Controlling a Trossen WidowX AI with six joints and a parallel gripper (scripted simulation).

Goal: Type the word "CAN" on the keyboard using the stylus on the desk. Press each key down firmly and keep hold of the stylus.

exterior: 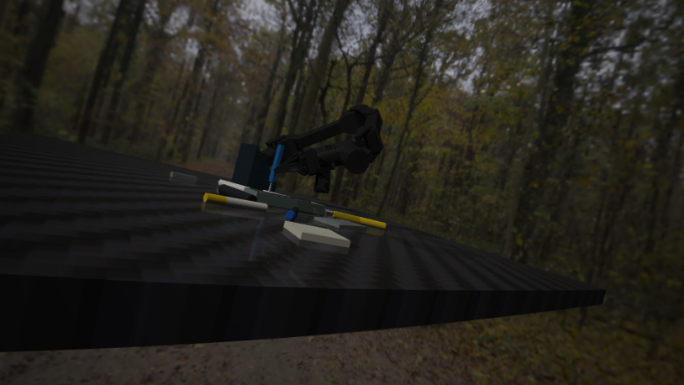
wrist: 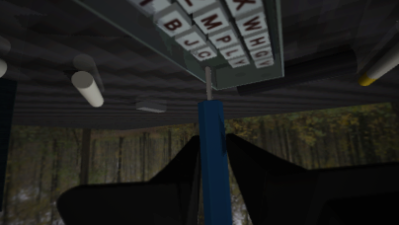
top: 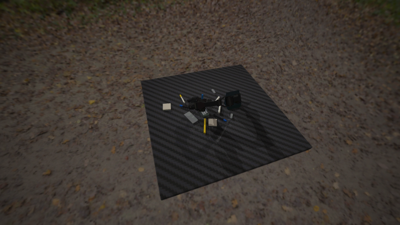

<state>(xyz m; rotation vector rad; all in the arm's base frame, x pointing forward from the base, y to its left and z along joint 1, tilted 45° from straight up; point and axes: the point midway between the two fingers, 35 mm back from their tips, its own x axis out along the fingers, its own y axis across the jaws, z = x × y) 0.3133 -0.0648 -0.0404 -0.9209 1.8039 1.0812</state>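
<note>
My gripper tip is now 10 cm to the left of the dark cylinder, 7 cm above it and 6 cm short of it. Round my gripper tip: grey slab 16 cm ahead, 12 cm to the left, 8 cm below; blue stylus 1 cm below; yellow-and-white marker 16 cm to the right, 16 cm ahead, 7 cm below.
</note>
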